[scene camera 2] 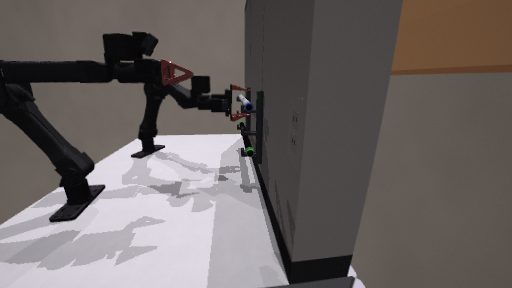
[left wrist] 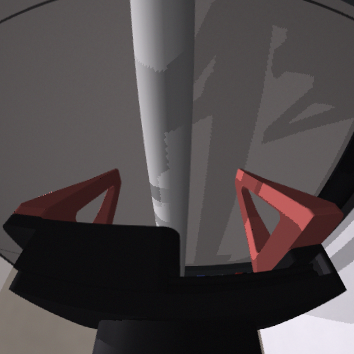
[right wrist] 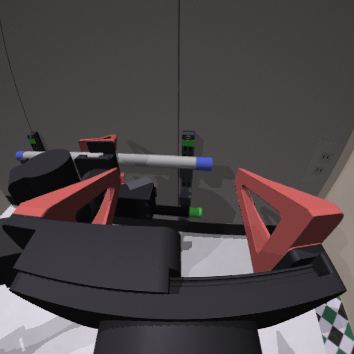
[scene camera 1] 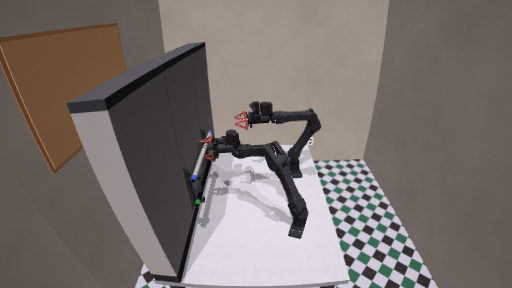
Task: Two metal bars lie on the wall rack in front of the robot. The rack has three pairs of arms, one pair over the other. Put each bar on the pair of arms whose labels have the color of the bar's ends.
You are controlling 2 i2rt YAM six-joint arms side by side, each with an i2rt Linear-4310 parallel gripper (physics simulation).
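Frame: origin at the left arm's base, x left, y ahead, z down, level; metres.
Where they show: left gripper, fingertip midpoint: (scene camera 2: 250,102) (left wrist: 177,175) (right wrist: 117,155) (scene camera 1: 200,149); right gripper, fingertip midpoint: (scene camera 2: 192,74) (right wrist: 177,174) (scene camera 1: 234,120); left arm's base, link origin: (scene camera 2: 149,151) (scene camera 1: 298,223); right arm's base, link origin: (scene camera 2: 81,202) (scene camera 1: 294,169).
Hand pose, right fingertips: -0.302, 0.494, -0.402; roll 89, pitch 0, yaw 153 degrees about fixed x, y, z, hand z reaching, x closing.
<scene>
Each offset is from my right fingertips to the centre of the thing, as dx, dy, dz. "*": to the spot under its first point. Level surfaces: height alone.
A grey bar with blue ends @[+0.248, +0.086, +0.096] (scene camera 1: 201,160) (scene camera 2: 244,101) (left wrist: 162,100) (right wrist: 160,161) lies across the top pair of arms, whose labels are green. A black bar with green ends @[+0.259, +0.087, +0.246] (scene camera 2: 247,142) (right wrist: 170,210) lies on the lowest pair of the wall rack @[+0.066, +0.171, +0.174] (scene camera 2: 260,130) (right wrist: 185,177). My left gripper (scene camera 1: 209,148) (scene camera 2: 240,102) (left wrist: 177,175) is open, with one finger above and one below the middle of the grey bar, not clamped on it. My right gripper (scene camera 1: 242,120) (scene camera 2: 175,73) (right wrist: 177,174) is open and empty, back from the rack and higher. The left arm hides part of both bars in the right wrist view.
The dark wall panel (scene camera 1: 145,130) (scene camera 2: 285,60) stands upright behind the rack, at the edge of the white table @[dz +0.402] (scene camera 1: 250,260) (scene camera 2: 165,250). The two arms stand close to each other. A wall outlet @[* -0.233, +0.325, +0.100] (scene camera 2: 294,130) (right wrist: 322,162) is beside the rack.
</scene>
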